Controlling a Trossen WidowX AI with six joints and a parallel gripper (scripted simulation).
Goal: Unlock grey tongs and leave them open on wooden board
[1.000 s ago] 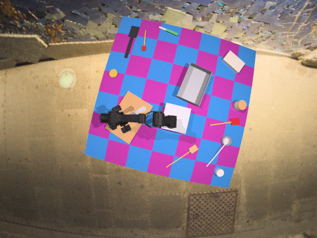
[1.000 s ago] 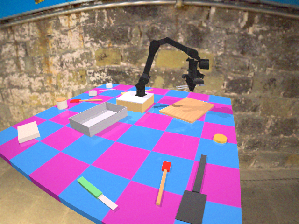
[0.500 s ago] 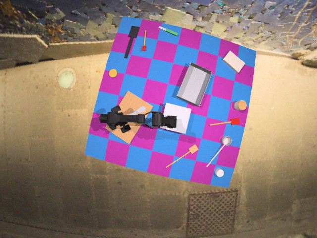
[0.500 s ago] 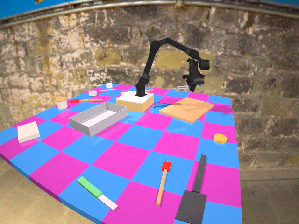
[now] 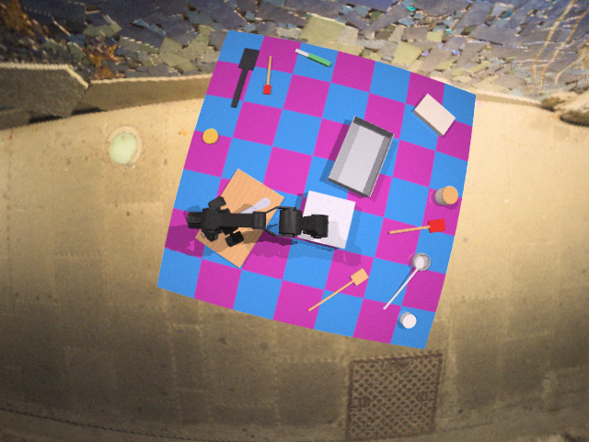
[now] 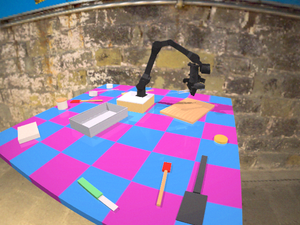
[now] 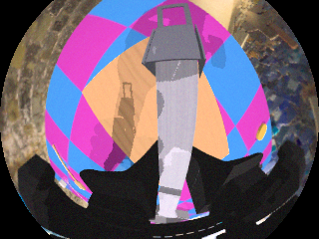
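The wooden board is 2 cm ahead of my gripper tip, 1 cm to the right of it and 9 cm below it. From my gripper tip the other things lie so: black spatula 66 cm ahead, 24 cm to the left, 9 cm below; yellow disc 32 cm ahead, 26 cm to the left, 9 cm below; grey roasting tin 46 cm ahead, 40 cm to the right, 7 cm below.
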